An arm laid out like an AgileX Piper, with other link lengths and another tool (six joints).
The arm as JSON. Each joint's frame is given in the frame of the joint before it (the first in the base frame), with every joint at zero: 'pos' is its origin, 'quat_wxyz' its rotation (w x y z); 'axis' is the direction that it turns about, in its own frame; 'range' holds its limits. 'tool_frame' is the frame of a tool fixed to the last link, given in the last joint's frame.
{
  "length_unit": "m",
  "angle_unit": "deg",
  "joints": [
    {
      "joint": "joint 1",
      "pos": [
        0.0,
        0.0,
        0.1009
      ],
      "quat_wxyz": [
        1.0,
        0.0,
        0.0,
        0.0
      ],
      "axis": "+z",
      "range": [
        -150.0,
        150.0
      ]
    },
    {
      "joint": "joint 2",
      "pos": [
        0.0,
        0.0,
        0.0
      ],
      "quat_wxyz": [
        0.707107,
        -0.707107,
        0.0,
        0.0
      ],
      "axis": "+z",
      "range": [
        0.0,
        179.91
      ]
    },
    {
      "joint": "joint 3",
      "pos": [
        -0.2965,
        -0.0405,
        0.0
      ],
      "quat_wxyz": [
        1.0,
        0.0,
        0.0,
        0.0
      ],
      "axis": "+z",
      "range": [
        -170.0,
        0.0
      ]
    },
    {
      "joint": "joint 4",
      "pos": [
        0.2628,
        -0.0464,
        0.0
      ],
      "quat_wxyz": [
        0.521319,
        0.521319,
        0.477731,
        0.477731
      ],
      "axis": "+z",
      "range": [
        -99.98,
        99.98
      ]
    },
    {
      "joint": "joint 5",
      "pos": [
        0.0,
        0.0,
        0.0
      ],
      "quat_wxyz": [
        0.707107,
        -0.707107,
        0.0,
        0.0
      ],
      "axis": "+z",
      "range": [
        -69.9,
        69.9
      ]
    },
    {
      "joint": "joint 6",
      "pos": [
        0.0,
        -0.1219,
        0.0
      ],
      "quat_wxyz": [
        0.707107,
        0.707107,
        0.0,
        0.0
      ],
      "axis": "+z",
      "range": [
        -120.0,
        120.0
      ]
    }
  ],
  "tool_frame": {
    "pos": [
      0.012,
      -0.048,
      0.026
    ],
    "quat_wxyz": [
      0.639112,
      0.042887,
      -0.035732,
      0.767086
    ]
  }
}
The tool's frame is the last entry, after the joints.
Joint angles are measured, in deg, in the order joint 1, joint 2, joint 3, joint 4, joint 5, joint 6. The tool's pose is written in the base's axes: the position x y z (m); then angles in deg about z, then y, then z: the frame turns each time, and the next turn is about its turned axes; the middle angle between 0 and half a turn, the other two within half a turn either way. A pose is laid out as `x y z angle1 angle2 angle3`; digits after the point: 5 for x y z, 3 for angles.
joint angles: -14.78 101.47 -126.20 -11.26 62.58 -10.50
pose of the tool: 0.40114 -0.18272 0.46330 -33.822 120.352 74.627
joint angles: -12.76 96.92 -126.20 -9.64 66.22 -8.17
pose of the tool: 0.37389 -0.15801 0.48523 -30.439 120.227 79.156
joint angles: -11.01 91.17 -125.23 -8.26 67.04 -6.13
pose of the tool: 0.34064 -0.13600 0.51331 -26.764 116.989 83.756
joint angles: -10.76 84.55 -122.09 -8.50 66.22 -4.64
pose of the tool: 0.30012 -0.12703 0.53646 -26.175 112.951 86.225
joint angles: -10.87 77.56 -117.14 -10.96 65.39 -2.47
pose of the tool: 0.25626 -0.12450 0.54891 -28.285 109.921 87.307
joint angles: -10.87 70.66 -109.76 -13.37 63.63 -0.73
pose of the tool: 0.22080 -0.12249 0.54632 -30.230 108.311 87.456
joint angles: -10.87 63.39 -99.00 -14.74 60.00 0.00
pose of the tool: 0.19570 -0.11959 0.52707 -30.995 107.820 86.602
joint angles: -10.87 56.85 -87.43 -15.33 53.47 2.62
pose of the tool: 0.18231 -0.11582 0.49987 -30.343 106.400 88.169
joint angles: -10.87 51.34 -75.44 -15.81 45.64 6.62
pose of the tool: 0.17788 -0.11224 0.46347 -29.142 105.345 90.998
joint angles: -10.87 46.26 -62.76 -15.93 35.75 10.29
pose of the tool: 0.17840 -0.10718 0.42127 -26.897 103.552 93.987
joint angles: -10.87 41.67 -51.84 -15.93 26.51 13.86
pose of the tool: 0.17650 -0.10095 0.38336 -24.477 101.273 97.424
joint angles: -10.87 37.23 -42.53 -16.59 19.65 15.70
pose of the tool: 0.17002 -0.09575 0.34981 -22.841 99.567 98.587
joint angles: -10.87 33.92 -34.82 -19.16 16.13 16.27
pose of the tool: 0.16307 -0.09415 0.31717 -22.620 100.103 96.259
